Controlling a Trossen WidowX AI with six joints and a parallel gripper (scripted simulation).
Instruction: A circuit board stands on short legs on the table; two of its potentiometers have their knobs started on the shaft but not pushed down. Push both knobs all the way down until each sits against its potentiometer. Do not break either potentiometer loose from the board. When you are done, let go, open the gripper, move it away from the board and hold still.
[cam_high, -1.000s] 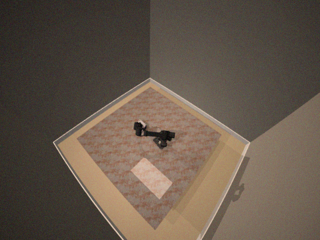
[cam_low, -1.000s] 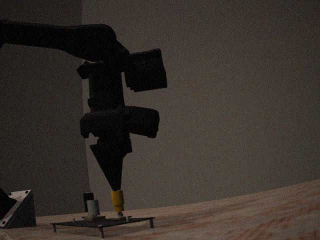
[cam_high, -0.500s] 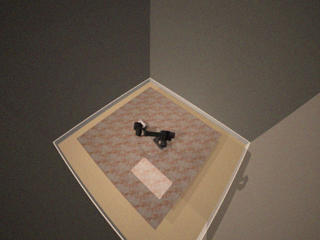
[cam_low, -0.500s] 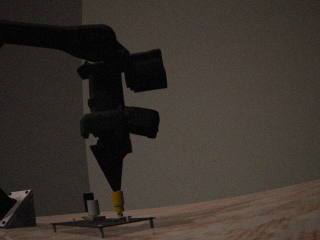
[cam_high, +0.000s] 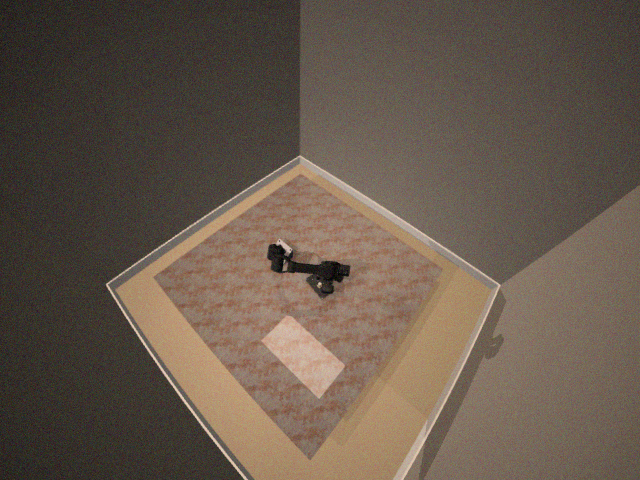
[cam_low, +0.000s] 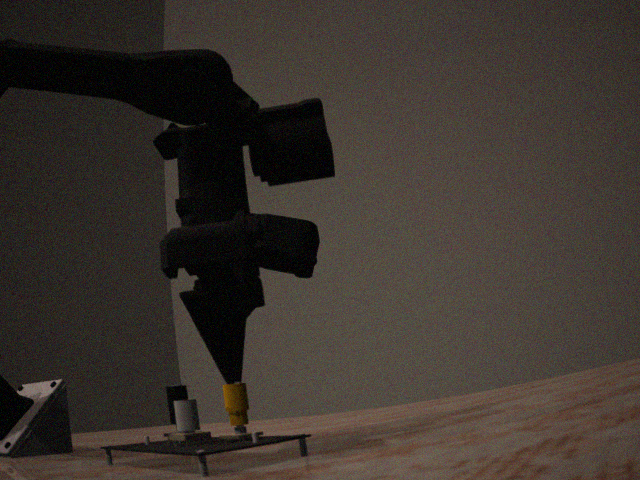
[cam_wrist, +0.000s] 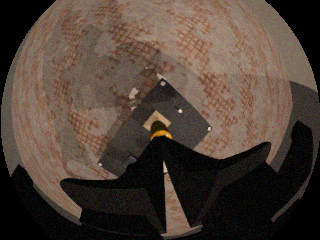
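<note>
Right now my gripper tip is 1 cm above the yellow knob. From my gripper tip the other things lie so: black knob: 7 cm behind, 1 cm to the right, 1 cm below.
</note>
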